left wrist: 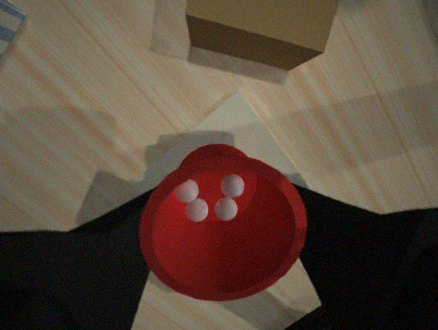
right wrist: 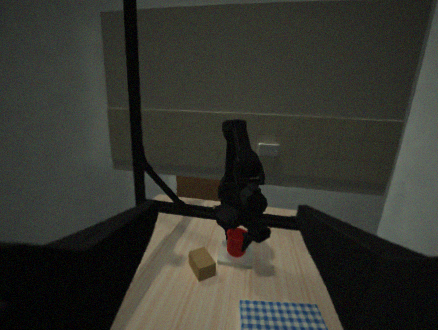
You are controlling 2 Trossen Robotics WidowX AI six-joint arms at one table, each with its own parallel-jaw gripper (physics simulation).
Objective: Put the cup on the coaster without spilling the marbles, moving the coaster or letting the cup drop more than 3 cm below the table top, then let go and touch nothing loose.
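Frame: origin at the left arm's base, x ahead, y left, z up, level; millimetres.
Seen in the pictures: left gripper, fingertip midpoint: [left wrist: 220, 188] [right wrist: 235, 245]; right gripper, fingertip midpoint: [right wrist: 228, 209].
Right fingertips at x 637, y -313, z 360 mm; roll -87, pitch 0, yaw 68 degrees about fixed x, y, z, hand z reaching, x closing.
Offsets run from my right fingertips to a thing's top centre. Level surfaces: height alone.
The red cup {dx -369, dy +224, dz -301 mm} [left wrist: 220, 260] [right wrist: 236, 242] holds several pale marbles {dx -378, dy +219, dz -342 mm} [left wrist: 232, 186] at its bottom. My left gripper [left wrist: 220, 188] [right wrist: 235, 245] is shut on the cup, with a black finger on each side. The cup looks near upright over the pale square coaster {dx -382, dy +231, dz -376 mm} [left wrist: 237, 112] [right wrist: 226, 257]. The cup's base is at or slightly above the coaster; whether they touch is hidden in the left wrist view and too small to tell in the right wrist view. My right gripper is open and empty, far from the cup on the near side.
A tan block {dx -360, dy +107, dz -346 mm} [left wrist: 260, 22] [right wrist: 202, 263] stands on the wooden table {dz -389 mm} [left wrist: 370, 150] [right wrist: 175, 300] beside the coaster, apart from it. A blue checkered cloth {dx -123, dy +210, dz -364 mm} [left wrist: 9, 22] [right wrist: 282, 315] lies closer to the right arm. A black frame post [right wrist: 132, 100] rises at the left.
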